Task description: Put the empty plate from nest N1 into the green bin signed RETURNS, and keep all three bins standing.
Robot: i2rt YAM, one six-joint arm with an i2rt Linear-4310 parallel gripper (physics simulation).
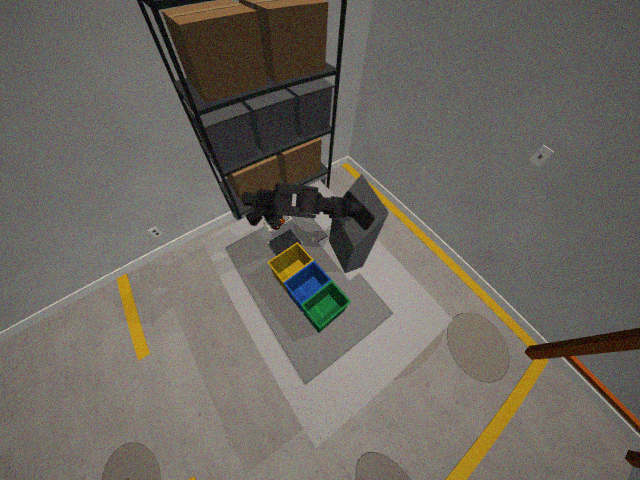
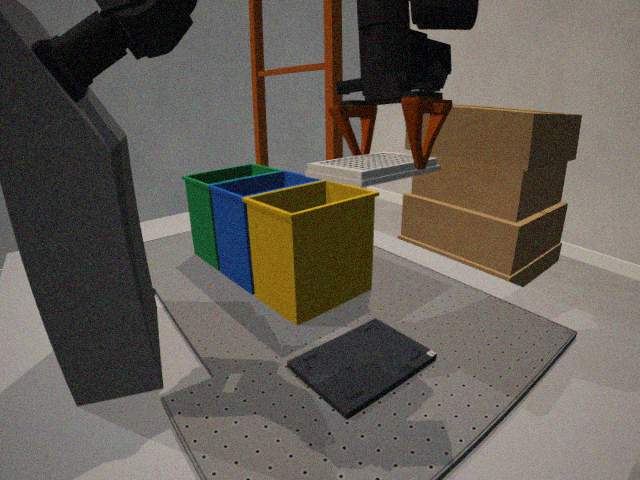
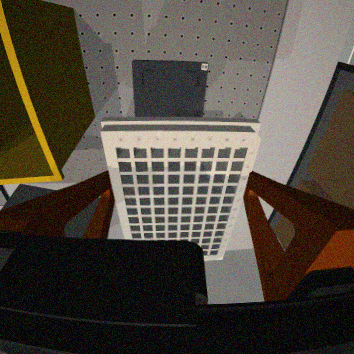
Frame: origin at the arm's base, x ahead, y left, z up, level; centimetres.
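Seen in the pictures: gripper, between the fingertips: [image 1: 273, 222] [image 3: 178, 177]; arm's base, origin of its link: [image 1: 357, 209] [image 2: 62, 68].
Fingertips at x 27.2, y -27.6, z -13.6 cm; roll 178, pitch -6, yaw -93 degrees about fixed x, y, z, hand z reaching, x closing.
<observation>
Pixels of each thing's top centre, then the offset from my fingertips to it. Level surfaces: height alone.
- white well plate, centre of its top: [image 3: 179, 217] [image 2: 375, 158] [image 1: 277, 218] dx -2.4, dy +0.2, dz +1.3 cm
- dark nest, centre of its top: [image 2: 363, 356] [image 3: 168, 111] [image 1: 284, 242] dx -4.1, dy -0.4, dz -24.0 cm
- green bin, centre of its top: [image 2: 232, 173] [image 1: 326, 303] dx +6.2, dy +44.5, dz -7.5 cm
- blue bin, centre of its top: [image 2: 266, 182] [image 1: 307, 281] dx +5.5, dy +31.5, dz -7.5 cm
- yellow bin, centre of its top: [image 2: 311, 194] [image 1: 290, 261] dx +4.8, dy +18.5, dz -7.5 cm
- grey perforated board, height of its surface: dz -25.5 cm
My gripper [image 2: 391, 161] [image 3: 178, 177] is shut on the white well plate [image 2: 372, 164] [image 3: 175, 195], its orange fingers on the plate's two long sides. The plate is held roughly level, high above the dark nest [image 1: 284, 241] [image 2: 361, 364] [image 3: 170, 87], which is empty. The green bin [image 1: 325, 305] [image 2: 202, 222], the blue bin [image 1: 308, 284] [image 2: 232, 237] and the yellow bin [image 1: 290, 262] [image 2: 333, 253] [image 3: 55, 90] stand upright in a row, with the yellow one nearest the nest. No sign on the green bin can be read.
The bins and nest stand on a grey perforated board [image 1: 341, 351] [image 2: 491, 351] [image 3: 240, 30]. The arm's dark grey pedestal [image 1: 356, 248] [image 2: 98, 248] stands beside it. A shelf rack [image 1: 336, 103] and stacked brown boxes [image 2: 480, 165] stand outside the board.
</observation>
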